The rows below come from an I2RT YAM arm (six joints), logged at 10 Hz.
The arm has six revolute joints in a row. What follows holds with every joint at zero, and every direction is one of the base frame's. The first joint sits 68 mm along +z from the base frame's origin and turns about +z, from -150 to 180 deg. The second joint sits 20 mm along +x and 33.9 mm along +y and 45.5 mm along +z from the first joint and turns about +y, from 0 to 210 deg. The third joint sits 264 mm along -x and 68.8 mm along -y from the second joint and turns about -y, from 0 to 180 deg. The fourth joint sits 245 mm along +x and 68.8 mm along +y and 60 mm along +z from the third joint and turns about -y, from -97 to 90 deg. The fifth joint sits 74 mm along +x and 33.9 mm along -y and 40.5 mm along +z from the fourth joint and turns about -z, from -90 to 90 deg. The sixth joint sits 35.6 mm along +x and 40.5 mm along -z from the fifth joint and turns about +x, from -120 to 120 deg. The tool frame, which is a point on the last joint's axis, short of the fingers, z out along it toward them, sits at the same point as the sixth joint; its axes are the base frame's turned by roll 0, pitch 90 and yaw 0 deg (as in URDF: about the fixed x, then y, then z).
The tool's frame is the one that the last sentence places.
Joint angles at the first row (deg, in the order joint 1, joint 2, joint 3, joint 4, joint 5, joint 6):
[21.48 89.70 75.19 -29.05 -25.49 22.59]
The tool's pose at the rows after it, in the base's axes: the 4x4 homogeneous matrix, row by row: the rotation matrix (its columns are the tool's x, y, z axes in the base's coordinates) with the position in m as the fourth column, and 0 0 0 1 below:
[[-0.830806 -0.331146 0.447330 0.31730], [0.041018 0.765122 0.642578 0.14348], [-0.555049 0.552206 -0.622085 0.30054], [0 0 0 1]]
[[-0.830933 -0.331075 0.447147 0.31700], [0.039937 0.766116 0.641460 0.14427], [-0.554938 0.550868 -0.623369 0.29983], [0 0 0 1]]
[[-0.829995 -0.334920 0.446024 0.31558], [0.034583 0.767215 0.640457 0.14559], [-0.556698 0.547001 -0.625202 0.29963], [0 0 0 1]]
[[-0.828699 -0.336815 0.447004 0.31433], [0.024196 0.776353 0.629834 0.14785], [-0.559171 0.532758 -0.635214 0.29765], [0 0 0 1]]
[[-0.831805 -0.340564 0.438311 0.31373], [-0.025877 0.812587 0.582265 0.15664], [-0.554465 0.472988 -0.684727 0.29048], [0 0 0 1]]
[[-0.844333 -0.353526 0.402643 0.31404], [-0.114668 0.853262 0.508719 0.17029], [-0.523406 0.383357 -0.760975 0.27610], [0 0 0 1]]
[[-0.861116 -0.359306 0.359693 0.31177], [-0.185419 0.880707 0.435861 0.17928], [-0.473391 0.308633 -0.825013 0.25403], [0 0 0 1]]
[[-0.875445 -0.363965 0.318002 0.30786], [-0.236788 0.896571 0.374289 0.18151], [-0.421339 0.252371 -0.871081 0.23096], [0 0 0 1]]
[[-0.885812 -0.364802 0.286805 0.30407], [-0.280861 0.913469 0.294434 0.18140], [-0.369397 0.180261 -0.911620 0.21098], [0 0 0 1]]
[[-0.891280 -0.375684 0.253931 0.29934], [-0.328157 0.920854 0.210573 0.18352], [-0.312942 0.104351 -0.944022 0.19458], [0 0 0 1]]
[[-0.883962 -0.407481 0.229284 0.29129], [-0.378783 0.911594 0.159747 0.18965], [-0.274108 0.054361 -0.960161 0.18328], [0 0 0 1]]
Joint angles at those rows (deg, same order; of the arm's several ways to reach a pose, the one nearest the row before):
[21.81 89.74 75.11 -28.94 -25.49 22.59]
[21.97 89.75 74.98 -28.83 -25.32 22.63]
[22.28 89.59 74.80 -28.85 -25.06 22.50]
[22.80 89.64 74.58 -29.00 -24.04 22.09]
[24.51 91.09 75.38 -31.22 -20.36 20.06]
[26.92 94.13 76.94 -35.05 -15.74 16.91]
[28.71 96.68 76.11 -36.97 -12.09 14.88]
[29.56 98.39 73.82 -37.53 -9.71 13.25]
[30.18 100.04 72.01 -38.50 -6.33 11.76]
[31.23 101.83 71.06 -40.17 -2.77 10.47]
[33.01 102.82 69.99 -40.95 -0.52 9.44]

